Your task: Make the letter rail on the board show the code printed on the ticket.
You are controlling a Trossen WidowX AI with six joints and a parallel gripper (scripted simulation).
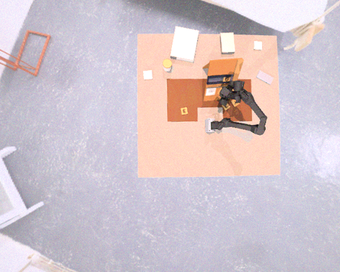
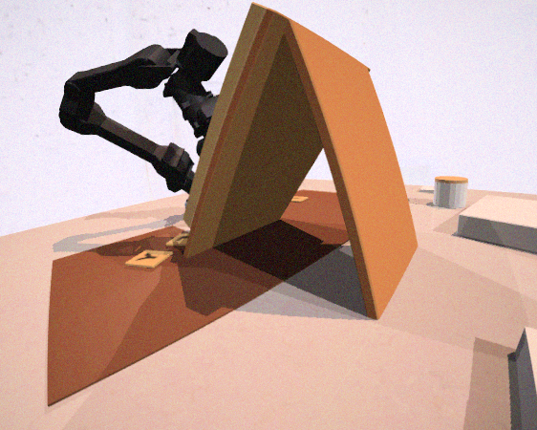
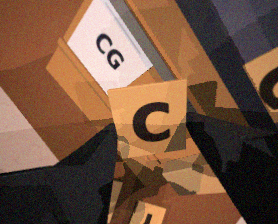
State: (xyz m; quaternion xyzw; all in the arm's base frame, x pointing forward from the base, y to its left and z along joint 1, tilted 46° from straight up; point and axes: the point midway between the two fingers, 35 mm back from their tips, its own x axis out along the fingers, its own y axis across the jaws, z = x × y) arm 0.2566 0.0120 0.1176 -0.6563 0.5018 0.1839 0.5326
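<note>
My gripper tip is now 20 mm short of the white ticket, 80 mm to the right of it and 50 mm above it. The rest, counted from my gripper tip: grey card (170 mm ahead, 460 mm to the right, 120 mm below); then brown mat (70 mm behind, 60 mm to the left, 130 mm below); then capped canister (270 mm ahead, 440 mm to the left, 90 mm below).
</note>
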